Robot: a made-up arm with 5 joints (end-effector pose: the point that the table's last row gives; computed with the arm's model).
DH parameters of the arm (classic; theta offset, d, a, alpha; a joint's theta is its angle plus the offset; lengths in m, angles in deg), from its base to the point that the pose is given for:
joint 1: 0 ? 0 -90
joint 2: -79.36 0 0.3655 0
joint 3: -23.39 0 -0.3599 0
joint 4: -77.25 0 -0.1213 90
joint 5: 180 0.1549 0 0
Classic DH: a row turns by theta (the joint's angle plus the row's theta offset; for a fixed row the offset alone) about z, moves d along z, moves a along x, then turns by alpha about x.
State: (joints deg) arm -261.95 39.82 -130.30 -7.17 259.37
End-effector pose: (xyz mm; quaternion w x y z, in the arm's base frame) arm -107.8 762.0 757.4 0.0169 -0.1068 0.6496 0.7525
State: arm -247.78 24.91 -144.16 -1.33 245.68
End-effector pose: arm -208.6 510.6 1022.9 0.0159 -0.1958 0.4553 0.8684
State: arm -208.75 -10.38 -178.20 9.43 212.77
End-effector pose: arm 217.6 -119.4 1158.9 0.0351 0.0064 -0.0038 -0.9994
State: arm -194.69 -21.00 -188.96 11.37 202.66
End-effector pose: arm 458.7 -120.3 1033.6 0.0686 -0.1530 0.0517 -0.9845
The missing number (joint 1, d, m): 0.3015
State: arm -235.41 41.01 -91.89 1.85 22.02
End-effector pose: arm -457.3 663.2 358.4 0.3974 -0.5691 -0.7099 -0.1192
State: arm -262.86 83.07 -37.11 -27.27 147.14
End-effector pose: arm -28.9 231.1 -208.9 0.1375 0.8943 -0.4170 0.0864
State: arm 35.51 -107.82 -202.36 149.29 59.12
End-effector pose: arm -523.8 -373.8 154.7 0.7249 -0.1625 0.0340 -0.6686
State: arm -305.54 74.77 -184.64 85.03 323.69
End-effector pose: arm 489.8 685.6 435.1 0.0339 -0.6859 -0.6952 -0.2124
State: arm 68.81 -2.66 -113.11 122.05 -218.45
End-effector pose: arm 157.6 406.5 720.4 0.0529 0.8040 -0.5921 0.0143
